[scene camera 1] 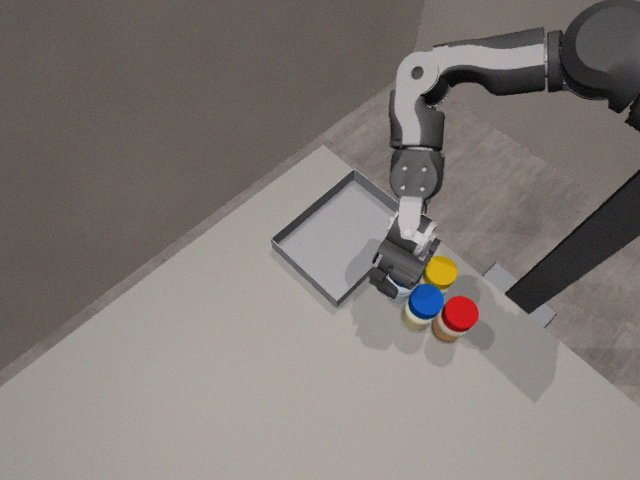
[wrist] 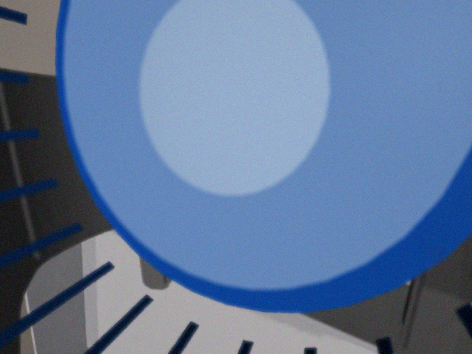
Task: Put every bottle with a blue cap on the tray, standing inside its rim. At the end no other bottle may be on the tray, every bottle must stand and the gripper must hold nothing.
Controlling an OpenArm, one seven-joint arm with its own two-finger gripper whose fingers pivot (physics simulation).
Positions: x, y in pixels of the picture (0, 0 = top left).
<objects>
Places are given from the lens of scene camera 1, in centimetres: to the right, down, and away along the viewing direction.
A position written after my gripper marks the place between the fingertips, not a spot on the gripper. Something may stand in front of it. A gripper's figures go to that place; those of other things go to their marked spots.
my gripper (scene camera 1: 391, 274): 13, 6, 78
grey tray (scene camera 1: 332, 243): 2, 1, 86
</objects>
